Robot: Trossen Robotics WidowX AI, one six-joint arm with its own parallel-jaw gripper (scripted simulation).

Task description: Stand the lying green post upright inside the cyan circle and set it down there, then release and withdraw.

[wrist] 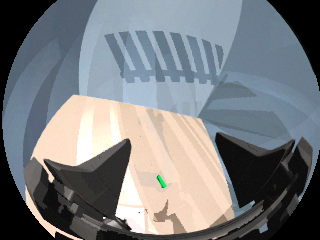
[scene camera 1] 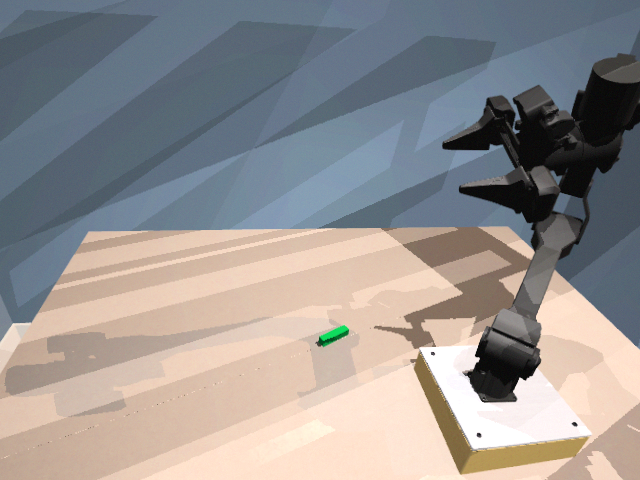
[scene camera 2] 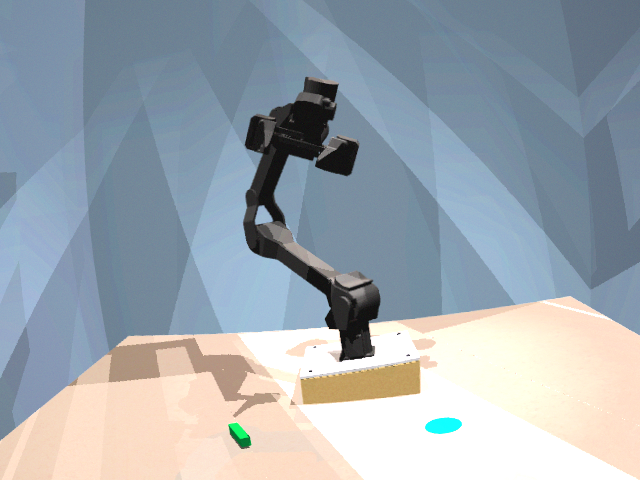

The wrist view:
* my gripper: 174, 140
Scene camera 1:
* my gripper: 450, 166
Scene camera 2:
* my gripper: 290, 156
